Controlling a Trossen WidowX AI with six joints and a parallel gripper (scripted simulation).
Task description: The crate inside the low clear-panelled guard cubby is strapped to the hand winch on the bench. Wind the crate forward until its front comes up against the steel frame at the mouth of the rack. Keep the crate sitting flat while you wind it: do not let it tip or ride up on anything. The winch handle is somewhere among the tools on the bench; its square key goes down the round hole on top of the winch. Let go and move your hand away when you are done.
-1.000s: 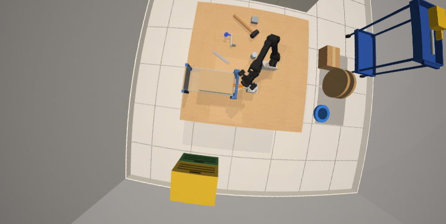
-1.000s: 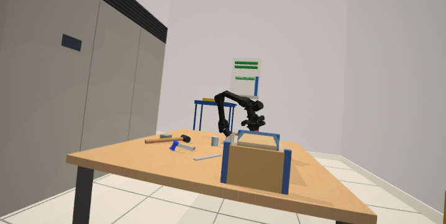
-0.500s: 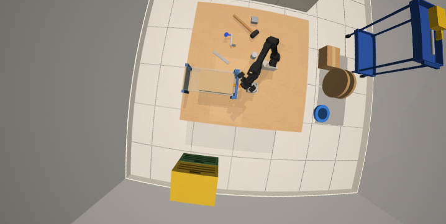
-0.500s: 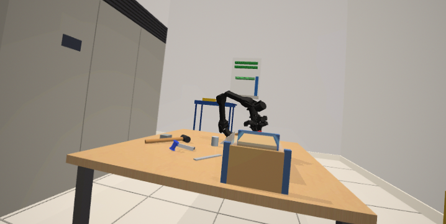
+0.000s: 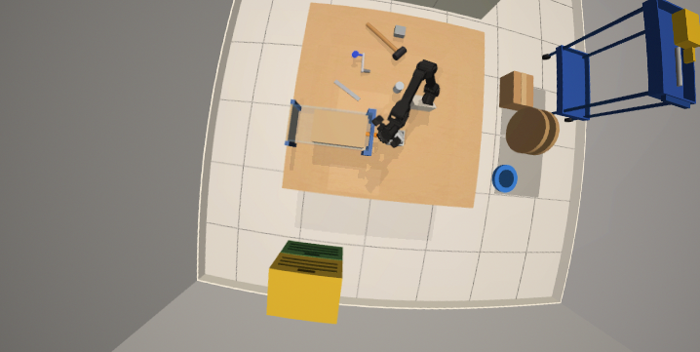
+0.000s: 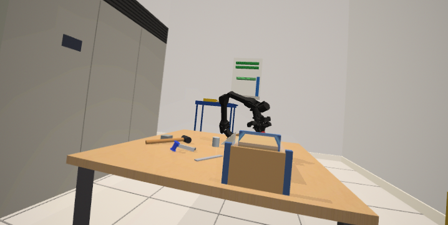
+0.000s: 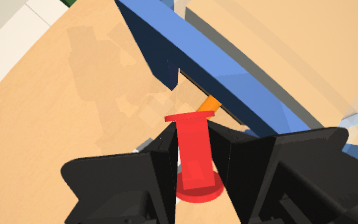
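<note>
Right now my gripper tip is 50 mm past the red-knobbed crank handle, 20 mm to the left of it and 30 mm above it. The rest, counted from my gripper tip: blue steel frame 50 mm ahead, 10 mm to the right, 20 mm below; then red grip 10 mm behind, 20 mm to the right; then hand winch 130 mm behind, 40 mm to the right, 100 mm below.
</note>
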